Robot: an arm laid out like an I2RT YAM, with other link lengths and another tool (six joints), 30 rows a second.
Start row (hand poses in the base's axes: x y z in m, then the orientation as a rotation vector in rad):
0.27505, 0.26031, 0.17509, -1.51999, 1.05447, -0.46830
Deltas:
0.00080, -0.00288, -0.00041, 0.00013, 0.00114, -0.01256
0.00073, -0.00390, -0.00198, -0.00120, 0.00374, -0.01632
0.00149, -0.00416, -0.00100, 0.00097, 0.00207, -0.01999
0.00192, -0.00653, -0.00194, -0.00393, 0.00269, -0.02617
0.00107, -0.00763, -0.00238, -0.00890, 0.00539, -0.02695
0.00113, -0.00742, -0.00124, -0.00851, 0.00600, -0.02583
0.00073, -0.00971, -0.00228, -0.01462, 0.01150, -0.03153
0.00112, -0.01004, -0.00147, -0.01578, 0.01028, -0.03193
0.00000, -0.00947, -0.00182, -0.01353, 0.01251, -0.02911
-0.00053, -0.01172, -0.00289, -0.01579, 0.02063, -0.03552
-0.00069, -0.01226, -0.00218, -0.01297, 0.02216, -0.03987
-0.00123, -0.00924, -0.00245, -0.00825, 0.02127, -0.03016
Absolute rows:
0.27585, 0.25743, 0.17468, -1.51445, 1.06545, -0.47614
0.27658, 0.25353, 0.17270, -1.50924, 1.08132, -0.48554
0.27807, 0.24937, 0.17170, -1.49962, 1.09902, -0.49734
0.27999, 0.24284, 0.16976, -1.49134, 1.12158, -0.51600
0.28106, 0.23521, 0.16738, -1.48783, 1.14627, -0.53647
0.28219, 0.22779, 0.16614, -1.48456, 1.17056, -0.55554
0.28292, 0.21808, 0.16386, -1.48566, 1.20293, -0.57881
0.28404, 0.20804, 0.16239, -1.48661, 1.23454, -0.60406
0.28404, 0.19857, 0.16057, -1.48790, 1.26590, -0.62443
0.28351, 0.18685, 0.15768, -1.49103, 1.30844, -0.64522
0.28282, 0.17459, 0.15550, -1.48961, 1.35623, -0.66573
0.28159, 0.16535, 0.15305, -1.48917, 1.39611, -0.67703

